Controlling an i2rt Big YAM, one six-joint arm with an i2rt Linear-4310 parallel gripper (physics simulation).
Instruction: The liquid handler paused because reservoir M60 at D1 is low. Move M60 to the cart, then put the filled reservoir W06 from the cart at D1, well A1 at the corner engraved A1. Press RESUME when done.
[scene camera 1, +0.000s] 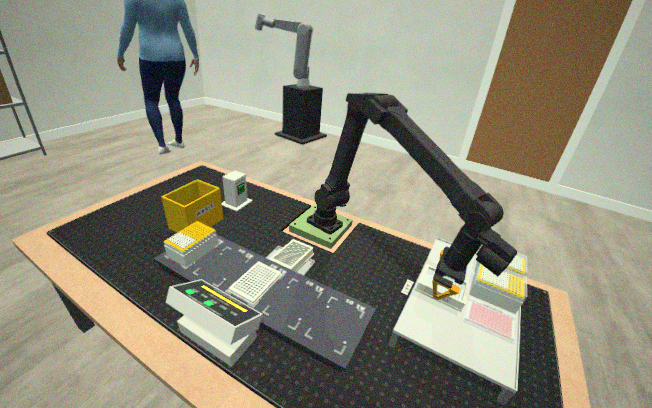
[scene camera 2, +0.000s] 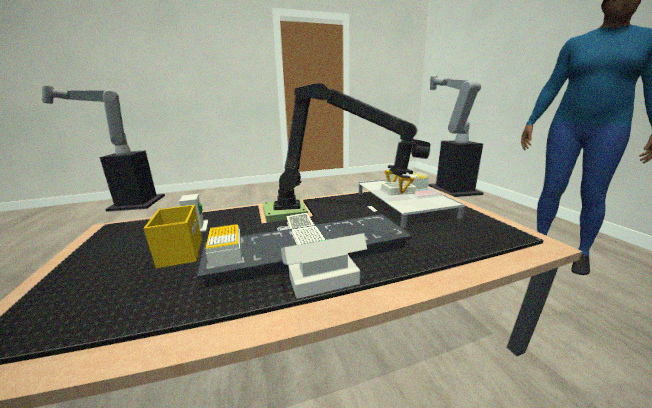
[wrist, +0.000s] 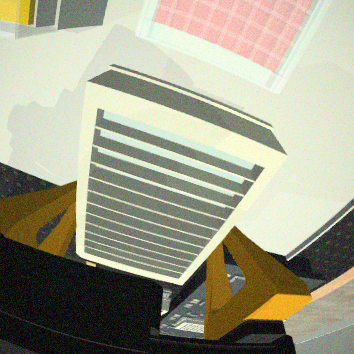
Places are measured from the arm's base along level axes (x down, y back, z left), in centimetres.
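Pixels of known places: gripper, between the fingertips: (scene camera 1: 438, 287) (scene camera 2: 395, 190) (wrist: 152, 201); arm's base, origin of its link: (scene camera 1: 324, 223) (scene camera 2: 287, 206).
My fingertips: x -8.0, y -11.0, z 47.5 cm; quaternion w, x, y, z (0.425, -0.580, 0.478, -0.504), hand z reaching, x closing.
For each thing: its top centre in the pictures, then the offset to it from my fingertips. "spot": a spot on its surface instead. Level surfaces: height alone.
- white cart, centre of its top: (wrist: 114, 36) (scene camera 1: 467, 295) (scene camera 2: 405, 191) dx +3.0, dy +6.2, dz +7.5 cm
- cream ribbed reservoir, centre of its top: (wrist: 147, 228) (scene camera 1: 445, 281) (scene camera 2: 398, 183) dx -2.8, dy +0.1, dz +1.0 cm
- grey deck, height of its surface: dx +4.8 cm
- pink plate, centre of its top: (scene camera 1: 491, 317) (scene camera 2: 424, 191) dx +2.2, dy +1.7, dz +14.8 cm
- yellow-topped tip box, centre of its top: (scene camera 1: 502, 277) (scene camera 2: 412, 174) dx -3.4, dy +12.4, dz +13.5 cm
- yellow bin, centre of its top: (scene camera 2: 171, 215) (scene camera 1: 191, 192) dx -3.9, dy -21.3, dz -83.4 cm
- green-button box, centre of its top: (scene camera 1: 234, 175) (scene camera 2: 189, 197) dx -3.4, dy -1.7, dz -84.8 cm
- console, a spot on its surface: (scene camera 1: 213, 303) spot: dx -3.0, dy -43.9, dz -37.1 cm
My gripper (scene camera 1: 446, 290) (scene camera 2: 397, 184) (wrist: 152, 201) is at the near left part of the white cart (scene camera 1: 446, 344) (scene camera 2: 421, 204). It is shut on a cream ribbed reservoir (scene camera 1: 424, 285) (scene camera 2: 389, 187) (wrist: 168, 168), one orange finger on each long side. The far channels of the reservoir show pale blue liquid. I cannot read its label. It hangs just above the cart top and casts a shadow there. The grey deck (scene camera 1: 312, 312) (scene camera 2: 365, 228) lies to the left with several bare marked slots.
On the cart are a pink plate (scene camera 1: 490, 317) (wrist: 239, 28) and a yellow-topped tip box (scene camera 1: 502, 283). The deck carries two white well plates (scene camera 1: 255, 281) (scene camera 1: 292, 252) and a tip box (scene camera 1: 188, 243). A yellow bin (scene camera 1: 192, 202), a green-button box (scene camera 1: 235, 188) and a console (scene camera 1: 213, 303) stand left.
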